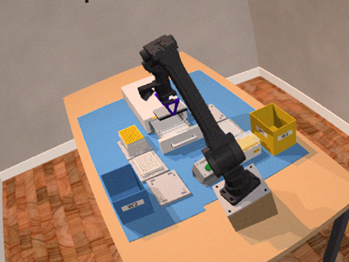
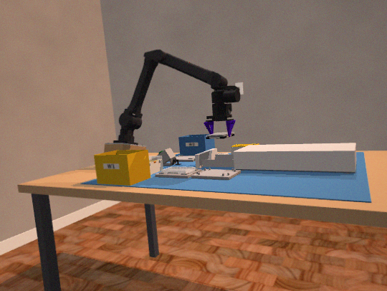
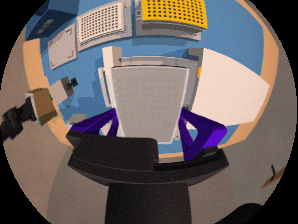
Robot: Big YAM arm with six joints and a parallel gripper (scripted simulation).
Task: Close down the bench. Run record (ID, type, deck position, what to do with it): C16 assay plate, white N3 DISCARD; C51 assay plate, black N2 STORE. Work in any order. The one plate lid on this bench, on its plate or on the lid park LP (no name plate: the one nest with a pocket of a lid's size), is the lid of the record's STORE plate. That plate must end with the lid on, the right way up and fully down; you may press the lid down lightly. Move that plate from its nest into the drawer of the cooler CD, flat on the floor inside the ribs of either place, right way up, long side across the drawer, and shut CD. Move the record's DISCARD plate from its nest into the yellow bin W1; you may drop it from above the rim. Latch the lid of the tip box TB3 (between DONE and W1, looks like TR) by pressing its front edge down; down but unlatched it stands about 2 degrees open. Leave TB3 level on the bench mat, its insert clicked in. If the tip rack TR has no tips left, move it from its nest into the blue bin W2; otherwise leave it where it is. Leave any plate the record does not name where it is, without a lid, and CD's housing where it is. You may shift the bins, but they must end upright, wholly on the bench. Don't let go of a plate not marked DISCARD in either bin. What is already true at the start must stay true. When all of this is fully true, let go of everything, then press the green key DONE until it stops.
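My hand is 120 mm above the cooler drawer and 30 mm short of it. Round my hand: cooler CD: 170 mm ahead, 110 mm below, 20 mm to the right; then plate lid: right at my hand; then black plate: right at my hand.
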